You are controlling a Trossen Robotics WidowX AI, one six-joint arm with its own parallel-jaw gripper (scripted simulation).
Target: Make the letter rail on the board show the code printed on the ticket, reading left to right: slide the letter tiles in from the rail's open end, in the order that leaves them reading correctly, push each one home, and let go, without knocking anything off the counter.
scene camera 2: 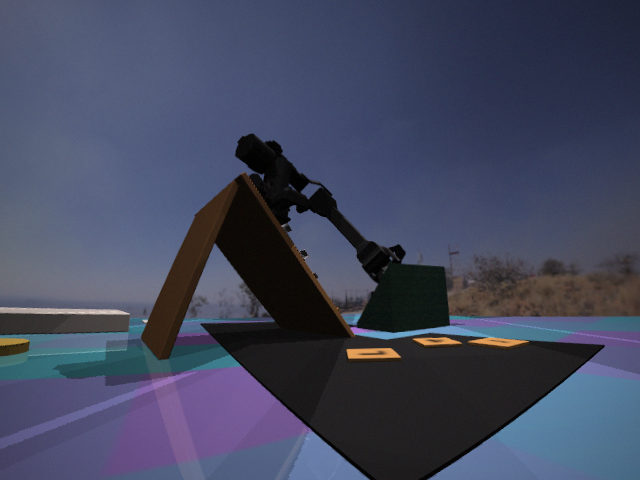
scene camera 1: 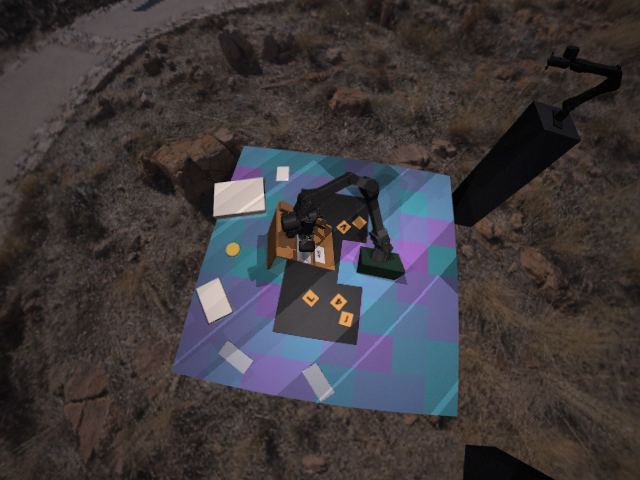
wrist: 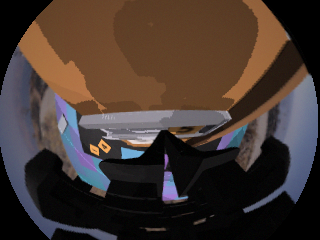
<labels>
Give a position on a board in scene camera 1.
278, 244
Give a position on a black mat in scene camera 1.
294, 316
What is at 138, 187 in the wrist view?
My gripper.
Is my gripper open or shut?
Shut.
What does my gripper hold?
Nothing.
</labels>
